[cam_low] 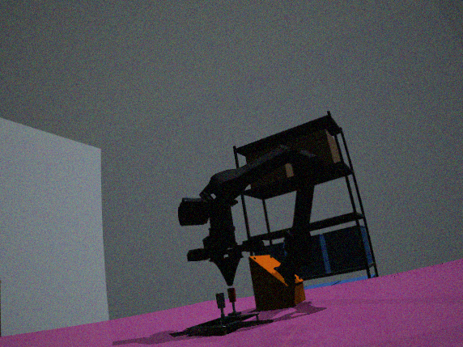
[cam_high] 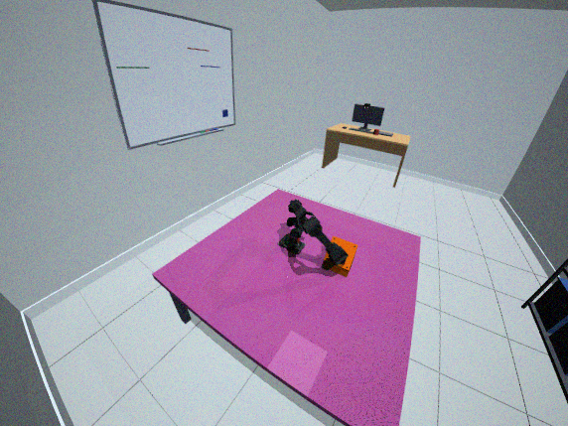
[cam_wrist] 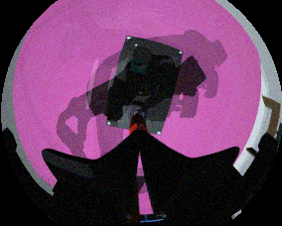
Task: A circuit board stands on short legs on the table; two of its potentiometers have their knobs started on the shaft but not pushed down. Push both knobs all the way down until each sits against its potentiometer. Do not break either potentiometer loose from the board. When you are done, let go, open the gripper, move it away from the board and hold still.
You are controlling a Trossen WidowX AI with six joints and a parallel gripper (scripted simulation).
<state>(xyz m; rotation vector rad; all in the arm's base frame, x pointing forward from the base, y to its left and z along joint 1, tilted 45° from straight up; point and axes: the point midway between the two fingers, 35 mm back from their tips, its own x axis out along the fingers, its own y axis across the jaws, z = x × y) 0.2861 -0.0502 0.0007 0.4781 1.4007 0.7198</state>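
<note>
Right now the red knob is 20 mm below my gripper tip.
</note>
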